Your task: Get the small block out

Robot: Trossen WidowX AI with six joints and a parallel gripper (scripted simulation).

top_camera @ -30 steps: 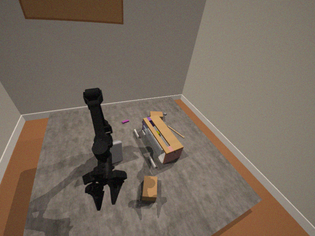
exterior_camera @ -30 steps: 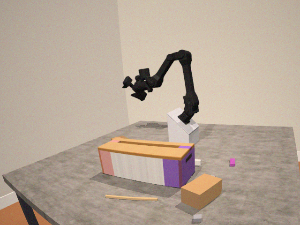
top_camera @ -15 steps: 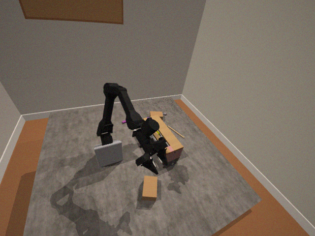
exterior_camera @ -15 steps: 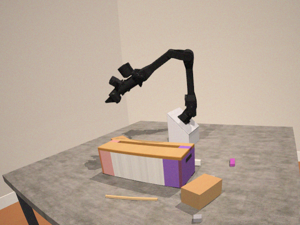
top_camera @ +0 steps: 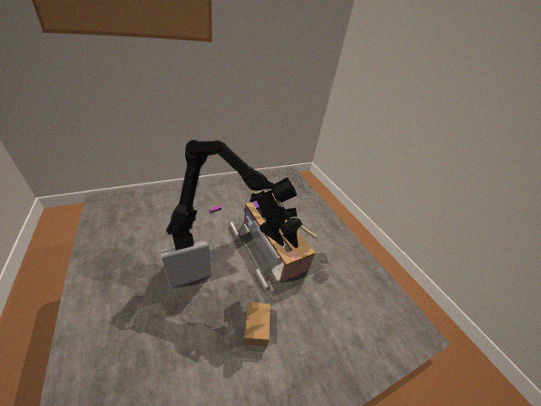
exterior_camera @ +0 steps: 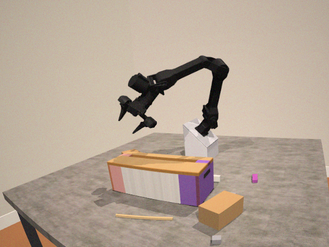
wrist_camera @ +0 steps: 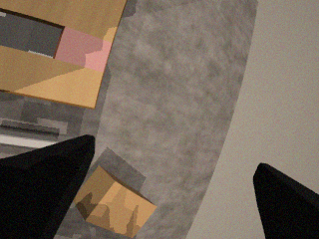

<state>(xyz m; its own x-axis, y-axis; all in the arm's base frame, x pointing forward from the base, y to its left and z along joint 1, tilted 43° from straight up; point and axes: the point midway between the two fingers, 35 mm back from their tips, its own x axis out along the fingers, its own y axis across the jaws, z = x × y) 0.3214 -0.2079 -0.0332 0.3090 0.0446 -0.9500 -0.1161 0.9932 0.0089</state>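
My gripper tip is 220 mm to the right of the yellow-green block, 150 mm above it and 40 mm short of it. The rest, counted from my gripper tip: wooden stick: 260 mm ahead, 250 mm to the left, 230 mm below.
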